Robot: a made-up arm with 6 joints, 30 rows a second.
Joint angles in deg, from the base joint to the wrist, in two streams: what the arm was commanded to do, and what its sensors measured. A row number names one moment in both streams.
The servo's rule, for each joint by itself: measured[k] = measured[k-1] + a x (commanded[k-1-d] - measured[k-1]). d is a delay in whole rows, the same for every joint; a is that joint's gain. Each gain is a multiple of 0.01, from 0.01 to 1. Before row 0 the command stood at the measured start. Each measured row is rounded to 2 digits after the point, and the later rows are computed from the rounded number. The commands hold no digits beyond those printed.
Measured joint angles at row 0:
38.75, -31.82, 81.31, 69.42, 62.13, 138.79
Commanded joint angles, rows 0 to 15:
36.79, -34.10, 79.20, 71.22, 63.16, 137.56
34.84, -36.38, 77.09, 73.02, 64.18, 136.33
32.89, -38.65, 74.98, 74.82, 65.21, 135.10
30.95, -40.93, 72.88, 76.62, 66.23, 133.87
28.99, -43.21, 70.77, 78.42, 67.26, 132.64
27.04, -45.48, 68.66, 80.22, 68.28, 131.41
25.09, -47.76, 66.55, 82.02, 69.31, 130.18
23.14, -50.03, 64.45, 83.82, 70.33, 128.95
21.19, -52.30, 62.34, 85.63, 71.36, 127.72
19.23, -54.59, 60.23, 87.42, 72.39, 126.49
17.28, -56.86, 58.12, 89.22, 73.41, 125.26
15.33, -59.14, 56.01, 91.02, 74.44, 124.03
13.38, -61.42, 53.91, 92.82, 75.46, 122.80
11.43, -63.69, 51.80, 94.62, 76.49, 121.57
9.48, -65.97, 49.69, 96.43, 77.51, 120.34
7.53, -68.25, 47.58, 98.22, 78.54, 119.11
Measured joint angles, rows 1 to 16:
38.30, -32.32, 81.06, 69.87, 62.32, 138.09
37.50, -33.21, 80.58, 70.66, 62.65, 137.09
36.44, -34.41, 79.91, 71.70, 63.11, 135.96
35.18, -35.84, 79.07, 72.93, 63.67, 134.77
33.76, -37.46, 78.07, 74.30, 64.32, 133.56
32.21, -39.22, 76.94, 75.78, 65.03, 132.33
30.57, -41.10, 75.69, 77.34, 65.80, 131.10
28.86, -43.06, 74.34, 78.96, 66.62, 129.87
27.10, -45.09, 72.90, 80.63, 67.47, 128.64
25.29, -47.18, 71.38, 82.33, 68.36, 127.41
23.45, -49.31, 69.79, 84.05, 69.27, 126.18
21.58, -51.47, 68.14, 85.79, 70.20, 124.95
19.69, -53.66, 66.43, 87.55, 71.15, 123.72
17.79, -55.87, 64.67, 89.32, 72.11, 122.49
15.88, -58.09, 62.87, 91.10, 73.08, 121.26
13.96, -60.33, 61.04, 92.88, 74.06, 120.03
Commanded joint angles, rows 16 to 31:
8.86, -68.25, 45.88, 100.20, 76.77, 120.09
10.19, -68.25, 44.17, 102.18, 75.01, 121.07
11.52, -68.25, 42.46, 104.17, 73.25, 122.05
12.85, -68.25, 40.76, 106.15, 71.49, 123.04
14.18, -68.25, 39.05, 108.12, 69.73, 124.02
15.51, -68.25, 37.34, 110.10, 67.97, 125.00
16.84, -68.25, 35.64, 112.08, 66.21, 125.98
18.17, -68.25, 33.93, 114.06, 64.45, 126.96
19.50, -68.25, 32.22, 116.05, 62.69, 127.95
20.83, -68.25, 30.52, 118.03, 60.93, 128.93
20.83, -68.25, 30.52, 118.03, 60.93, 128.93
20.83, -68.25, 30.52, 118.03, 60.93, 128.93
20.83, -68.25, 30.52, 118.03, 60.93, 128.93
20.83, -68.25, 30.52, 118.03, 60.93, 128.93
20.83, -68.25, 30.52, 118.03, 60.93, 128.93
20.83, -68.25, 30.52, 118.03, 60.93, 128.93
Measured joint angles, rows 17 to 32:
12.79, -62.07, 59.22, 94.71, 74.55, 120.06
12.19, -63.43, 57.41, 96.58, 74.63, 120.64
12.04, -64.49, 55.62, 98.48, 74.38, 121.44
12.23, -65.32, 53.84, 100.40, 73.86, 122.35
12.68, -65.96, 52.07, 102.33, 73.12, 123.30
13.33, -66.46, 50.30, 104.27, 72.19, 124.27
14.14, -66.85, 48.54, 106.22, 71.11, 125.24
15.07, -67.16, 46.79, 108.18, 69.91, 126.22
16.09, -67.40, 45.04, 110.15, 68.61, 127.21
17.18, -67.59, 43.30, 112.12, 67.23, 128.19
18.02, -67.74, 41.77, 113.60, 66.10, 128.61
18.67, -67.85, 40.42, 114.71, 65.17, 128.79
19.17, -67.94, 39.23, 115.54, 64.41, 128.87
19.55, -68.01, 38.18, 116.16, 63.78, 128.90
19.84, -68.06, 37.26, 116.63, 63.27, 128.92
20.07, -68.10, 36.45, 116.98, 62.85, 128.93

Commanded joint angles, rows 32 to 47:
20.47, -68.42, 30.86, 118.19, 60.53, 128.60
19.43, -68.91, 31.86, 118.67, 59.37, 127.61
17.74, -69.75, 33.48, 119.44, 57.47, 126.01
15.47, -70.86, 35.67, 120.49, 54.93, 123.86
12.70, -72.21, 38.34, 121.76, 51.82, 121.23
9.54, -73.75, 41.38, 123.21, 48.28, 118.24
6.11, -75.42, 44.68, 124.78, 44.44, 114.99
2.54, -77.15, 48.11, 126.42, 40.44, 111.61
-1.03, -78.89, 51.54, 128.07, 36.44, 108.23
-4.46, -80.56, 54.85, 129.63, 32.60, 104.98
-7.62, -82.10, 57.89, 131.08, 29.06, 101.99
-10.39, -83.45, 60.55, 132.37, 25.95, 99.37
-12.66, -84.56, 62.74, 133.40, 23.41, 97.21
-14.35, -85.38, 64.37, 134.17, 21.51, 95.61
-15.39, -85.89, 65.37, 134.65, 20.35, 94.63
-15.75, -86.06, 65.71, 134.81, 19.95, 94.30
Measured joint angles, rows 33 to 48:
20.16, -68.17, 35.78, 117.28, 62.43, 128.74
19.99, -68.33, 35.31, 117.63, 61.88, 128.10
19.47, -68.64, 35.09, 118.08, 61.09, 126.91
18.55, -69.13, 35.16, 118.68, 59.98, 125.17
17.20, -69.81, 35.54, 119.45, 58.51, 122.92
15.44, -70.68, 36.24, 120.39, 56.67, 120.25
13.29, -71.72, 37.25, 121.49, 54.47, 117.25
10.82, -72.91, 38.55, 122.72, 51.94, 114.04
8.09, -74.23, 40.11, 124.06, 49.15, 110.73
5.20, -75.62, 41.88, 125.45, 46.17, 107.45
2.25, -77.05, 43.80, 126.86, 43.09, 104.34
-0.66, -78.46, 45.81, 128.24, 40.00, 101.51
-3.42, -79.80, 47.84, 129.53, 37.01, 99.06
-5.93, -81.03, 49.82, 130.69, 34.22, 97.09
-8.11, -82.10, 51.69, 131.68, 31.72, 95.69
-9.87, -82.97, 53.37, 132.46, 29.60, 94.90

